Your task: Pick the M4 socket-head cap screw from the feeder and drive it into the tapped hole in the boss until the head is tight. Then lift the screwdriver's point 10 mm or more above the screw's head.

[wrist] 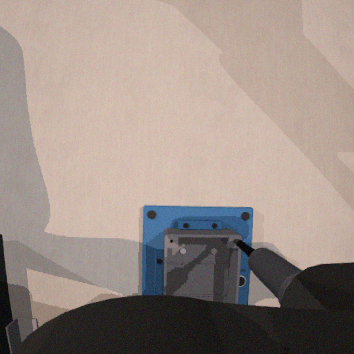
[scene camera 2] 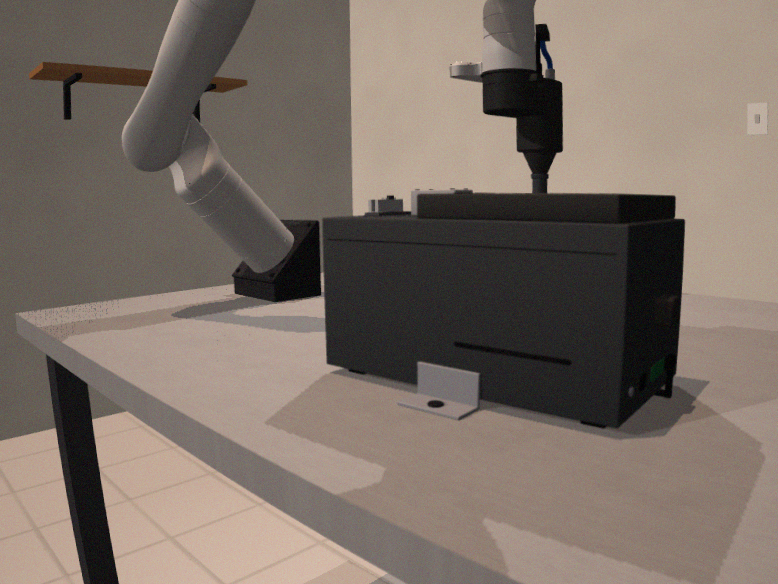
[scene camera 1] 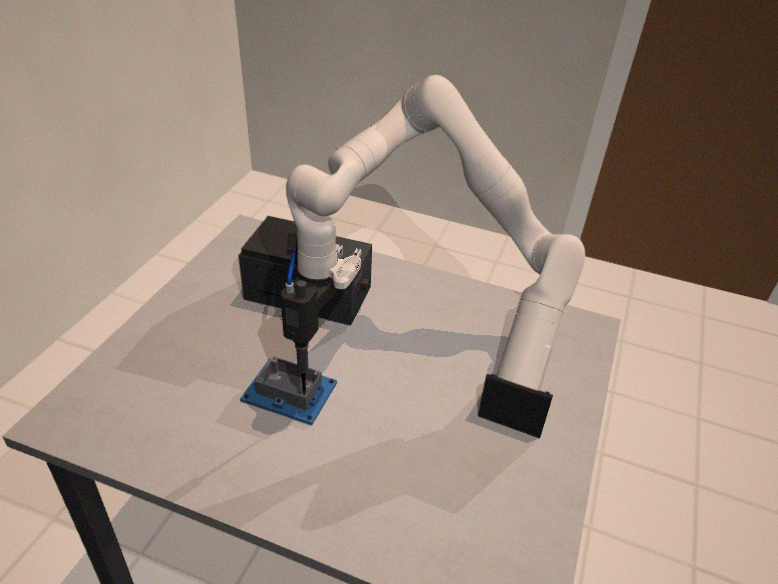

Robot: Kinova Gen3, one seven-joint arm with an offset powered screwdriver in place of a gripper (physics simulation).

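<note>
My screwdriver (scene camera 1: pixel 304 391) (wrist: pixel 238 243) points down, its thin black tip at one corner of the open grey housing (scene camera 1: pixel 276 391) (wrist: pixel 200 232). In the wrist view the tip meets the corner boss, and the tapped hole is hidden there. No screw can be made out at the tip, and whether one is held or seated is too small to tell. The housing sits on a blue plate (scene camera 1: pixel 326 386) (wrist: pixel 197 212). The black feeder (scene camera 1: pixel 262 276) (scene camera 2: pixel 477 301) stands behind them. In the second scene view it hides the screwdriver's lower end, the housing and the plate.
The arm's black base (scene camera 1: pixel 515 405) (scene camera 2: pixel 304 267) stands to the right in the first scene view. A small grey bracket (scene camera 2: pixel 447 383) stands against the feeder. Light grey parts (scene camera 2: pixel 384 206) sit on the feeder's top. A wooden shelf (scene camera 2: pixel 116 74) hangs on the wall.
</note>
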